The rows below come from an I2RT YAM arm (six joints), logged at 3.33 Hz.
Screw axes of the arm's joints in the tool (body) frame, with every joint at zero. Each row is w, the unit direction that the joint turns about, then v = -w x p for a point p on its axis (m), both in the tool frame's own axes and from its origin. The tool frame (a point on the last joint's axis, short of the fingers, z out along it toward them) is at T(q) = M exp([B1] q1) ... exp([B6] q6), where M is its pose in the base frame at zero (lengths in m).
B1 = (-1, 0, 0, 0.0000, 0.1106, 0.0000)
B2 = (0, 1, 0, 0.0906, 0.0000, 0.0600)
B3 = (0, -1, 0, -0.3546, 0.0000, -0.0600)
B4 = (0, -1, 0, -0.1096, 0.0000, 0.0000)
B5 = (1, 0, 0, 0.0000, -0.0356, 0.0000)
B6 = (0, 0, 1, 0.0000, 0.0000, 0.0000)
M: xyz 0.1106 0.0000 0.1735 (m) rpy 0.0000 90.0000 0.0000 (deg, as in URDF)
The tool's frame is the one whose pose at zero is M.
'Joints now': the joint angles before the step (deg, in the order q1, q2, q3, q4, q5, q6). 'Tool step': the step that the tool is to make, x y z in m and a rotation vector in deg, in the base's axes. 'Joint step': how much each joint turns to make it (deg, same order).
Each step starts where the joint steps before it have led.
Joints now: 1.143 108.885 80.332 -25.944 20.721 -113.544
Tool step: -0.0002 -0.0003 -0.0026 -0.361 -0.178 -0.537
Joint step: 0.008 0.106 -0.516 0.703 0.614 0.248
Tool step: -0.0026 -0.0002 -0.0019 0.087 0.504 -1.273
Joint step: 0.034 -0.166 -0.461 -0.654 0.672 1.210
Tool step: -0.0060 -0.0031 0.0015 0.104 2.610 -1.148
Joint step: -0.400 -0.545 0.303 -3.744 0.285 0.764
